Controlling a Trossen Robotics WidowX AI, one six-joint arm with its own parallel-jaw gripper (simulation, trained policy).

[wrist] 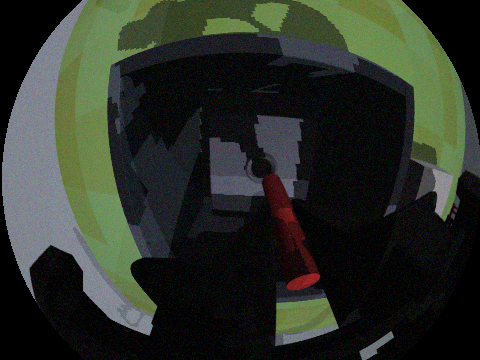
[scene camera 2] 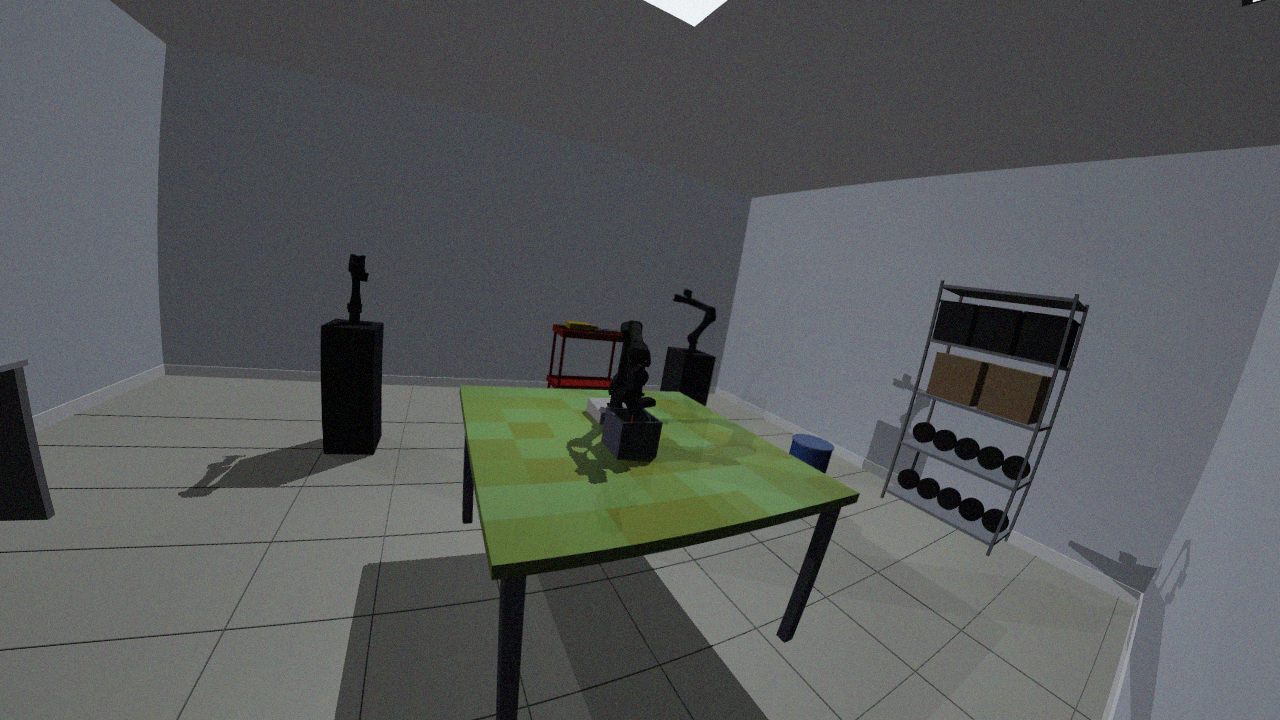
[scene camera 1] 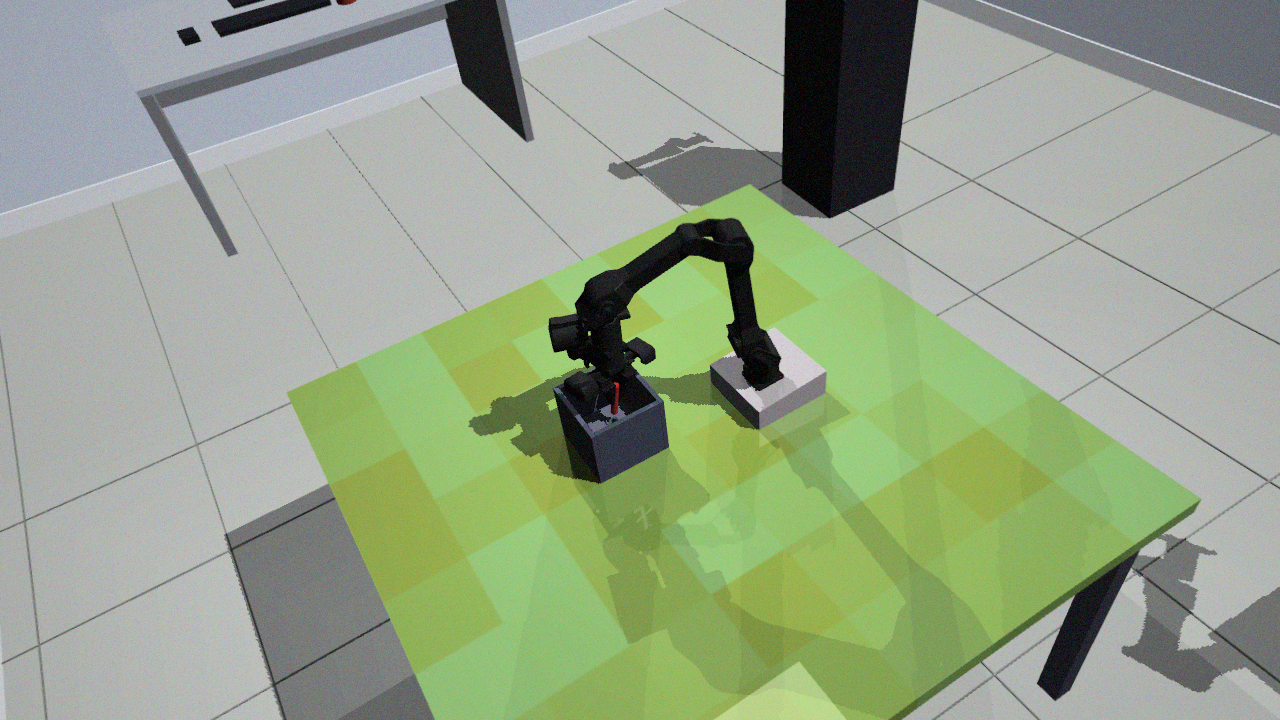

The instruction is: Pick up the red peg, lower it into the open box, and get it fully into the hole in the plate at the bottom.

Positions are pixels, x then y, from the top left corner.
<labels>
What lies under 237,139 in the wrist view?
A grey plate.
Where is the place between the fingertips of my gripper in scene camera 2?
At 633,419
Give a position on a dark box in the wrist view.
At 159,101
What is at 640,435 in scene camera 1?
A dark box.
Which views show my gripper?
The wrist view, scene camera 2 and scene camera 1: all of them.
</labels>
